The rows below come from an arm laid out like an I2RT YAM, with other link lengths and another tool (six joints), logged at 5 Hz.
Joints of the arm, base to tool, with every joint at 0 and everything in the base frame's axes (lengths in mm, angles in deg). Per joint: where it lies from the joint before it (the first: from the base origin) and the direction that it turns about. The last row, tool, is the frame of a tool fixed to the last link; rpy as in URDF.
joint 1: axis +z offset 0 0 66
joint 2: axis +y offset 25 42.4 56.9
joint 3: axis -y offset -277.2 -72.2 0
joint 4: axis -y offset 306.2 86 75
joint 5: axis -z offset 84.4 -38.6 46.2
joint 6: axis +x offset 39.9 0 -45.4
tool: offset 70 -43 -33 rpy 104.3 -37.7 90
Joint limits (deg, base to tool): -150..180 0..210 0..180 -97..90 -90..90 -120..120
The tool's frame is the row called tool.
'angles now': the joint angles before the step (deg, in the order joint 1, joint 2, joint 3, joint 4, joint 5, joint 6). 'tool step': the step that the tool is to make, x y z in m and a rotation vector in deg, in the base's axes. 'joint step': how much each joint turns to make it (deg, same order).
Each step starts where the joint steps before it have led.
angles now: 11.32 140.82 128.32 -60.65 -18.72 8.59
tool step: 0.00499 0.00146 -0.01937 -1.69 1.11 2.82
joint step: 0.37 3.93 3.30 -1.71 0.72 -2.90
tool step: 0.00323 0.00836 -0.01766 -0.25 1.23 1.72
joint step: 0.75 3.73 3.32 -1.16 -0.24 -0.99
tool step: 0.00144 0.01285 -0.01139 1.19 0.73 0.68
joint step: 0.91 2.40 2.16 -0.03 -1.24 0.55
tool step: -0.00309 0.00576 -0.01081 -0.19 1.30 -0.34
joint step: 0.57 1.21 0.18 0.04 0.07 0.97
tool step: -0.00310 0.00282 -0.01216 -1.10 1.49 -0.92
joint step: 0.45 1.58 0.60 -0.31 0.95 1.28
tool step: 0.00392 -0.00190 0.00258 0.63 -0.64 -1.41
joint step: -0.39 -0.06 0.35 0.74 -0.25 1.14
